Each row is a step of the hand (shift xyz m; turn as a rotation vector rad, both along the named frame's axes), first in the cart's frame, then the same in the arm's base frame.
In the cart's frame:
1: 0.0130 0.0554 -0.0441 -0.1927 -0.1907 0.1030
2: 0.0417 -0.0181 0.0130 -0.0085 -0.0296 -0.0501
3: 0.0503 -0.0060 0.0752 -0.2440 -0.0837 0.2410
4: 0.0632 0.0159 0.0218 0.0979 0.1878 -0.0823
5: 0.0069 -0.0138 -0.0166 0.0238 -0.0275 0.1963
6: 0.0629 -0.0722 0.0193 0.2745 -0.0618 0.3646
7: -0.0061 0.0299 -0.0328 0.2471 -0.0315 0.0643
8: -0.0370 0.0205 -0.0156 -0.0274 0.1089 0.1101
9: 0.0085 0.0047 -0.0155 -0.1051 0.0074 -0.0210
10: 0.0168 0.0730 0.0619 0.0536 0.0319 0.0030
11: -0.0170 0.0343 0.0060 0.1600 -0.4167 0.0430
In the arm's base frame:
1: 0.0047 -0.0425 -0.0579 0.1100 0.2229 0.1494
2: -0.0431 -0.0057 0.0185 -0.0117 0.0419 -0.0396
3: -0.0370 -0.0355 0.0748 0.2198 0.1180 0.2497
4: -0.0473 -0.0467 0.0176 -0.0228 -0.1844 -0.1308
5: -0.0143 0.0131 -0.0118 -0.0046 -0.0357 0.1964
6: -0.0835 0.0303 0.0406 -0.2204 -0.1571 0.3726
7: 0.0131 -0.0150 -0.0401 -0.2263 -0.0962 0.0758
8: 0.0395 0.0022 -0.0216 0.0851 -0.1099 0.0735
9: -0.0079 -0.0039 -0.0160 0.0947 0.0445 -0.0244
10: 0.0237 -0.0860 0.0386 -0.0347 -0.0516 -0.0052
11: 0.0302 -0.0238 -0.0045 -0.3090 0.2803 0.1644

